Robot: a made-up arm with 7 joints. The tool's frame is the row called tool. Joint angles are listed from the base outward. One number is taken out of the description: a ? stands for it. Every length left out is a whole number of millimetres.
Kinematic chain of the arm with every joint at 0, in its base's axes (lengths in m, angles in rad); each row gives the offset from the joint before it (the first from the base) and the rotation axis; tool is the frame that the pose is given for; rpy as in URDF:
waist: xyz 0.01 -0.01 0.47 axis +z
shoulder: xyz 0 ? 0 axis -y
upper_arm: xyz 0.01 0 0.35 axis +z
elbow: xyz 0.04 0.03 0 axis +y
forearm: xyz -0.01 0 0.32 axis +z
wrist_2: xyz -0.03 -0.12 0 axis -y
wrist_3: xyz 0.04 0 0.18 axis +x
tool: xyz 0 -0.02 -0.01 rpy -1.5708 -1.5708 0
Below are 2 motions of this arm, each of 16 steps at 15 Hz.
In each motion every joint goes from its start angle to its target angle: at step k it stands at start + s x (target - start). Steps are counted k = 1, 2, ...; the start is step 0. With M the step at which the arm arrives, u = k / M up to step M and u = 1 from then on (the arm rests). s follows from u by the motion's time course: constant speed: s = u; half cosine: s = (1 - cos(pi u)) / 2; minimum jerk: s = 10 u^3 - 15 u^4 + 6 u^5.
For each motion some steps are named. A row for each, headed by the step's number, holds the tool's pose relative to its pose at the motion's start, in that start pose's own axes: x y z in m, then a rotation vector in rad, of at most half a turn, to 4 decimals.
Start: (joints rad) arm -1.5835 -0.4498 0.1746 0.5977 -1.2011 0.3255 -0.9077
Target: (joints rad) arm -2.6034 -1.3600 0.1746 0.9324 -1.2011 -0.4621 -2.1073
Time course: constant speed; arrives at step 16
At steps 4, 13, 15, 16:
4: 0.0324 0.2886 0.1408 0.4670 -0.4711 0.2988
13: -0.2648 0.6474 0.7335 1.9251 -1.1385 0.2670
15: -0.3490 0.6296 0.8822 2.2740 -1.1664 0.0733
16: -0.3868 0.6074 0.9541 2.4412 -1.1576 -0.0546

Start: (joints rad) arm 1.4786 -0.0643 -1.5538 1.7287 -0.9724 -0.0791 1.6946
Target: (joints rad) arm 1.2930 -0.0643 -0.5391 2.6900 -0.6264 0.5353 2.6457
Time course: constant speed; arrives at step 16
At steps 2, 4, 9, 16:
2: -0.0825 -0.0195 0.0028 0.0843 -0.0398 0.0303
4: -0.1637 -0.0362 -0.0086 0.1551 -0.0771 0.0676
9: -0.3458 -0.0540 -0.0894 0.2671 -0.1575 0.1709
16: -0.5097 -0.0008 -0.2700 0.2869 -0.2145 0.2647

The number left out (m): -0.07
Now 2 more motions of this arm.
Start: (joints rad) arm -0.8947 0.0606 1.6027 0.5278 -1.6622 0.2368 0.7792
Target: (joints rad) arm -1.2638 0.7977 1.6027 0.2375 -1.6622 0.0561 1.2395
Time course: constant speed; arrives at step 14
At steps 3, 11, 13, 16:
3: 0.0155 -0.1184 0.0020 -0.0605 0.1211 -0.1515
11: -0.0598 -0.4307 0.0646 -0.0706 0.4087 -0.5614
13: -0.1042 -0.5001 0.0889 -0.0385 0.4691 -0.6576
16: -0.1298 -0.5326 0.1015 -0.0174 0.4972 -0.7037

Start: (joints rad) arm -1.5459 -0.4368 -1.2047 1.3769 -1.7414 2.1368 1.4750
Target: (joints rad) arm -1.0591 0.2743 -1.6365 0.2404 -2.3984 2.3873 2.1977
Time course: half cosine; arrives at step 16
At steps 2, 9, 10, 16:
2: 0.0157 -0.0158 -0.0051 -0.0096 -0.0062 -0.0467
9: 0.1212 -0.2566 -0.1174 -0.2466 -0.0077 -0.5924
10: 0.1181 -0.2919 -0.1427 -0.3036 0.0145 -0.6574
16: 0.0735 -0.3861 -0.2328 -0.5161 0.1424 -0.8184

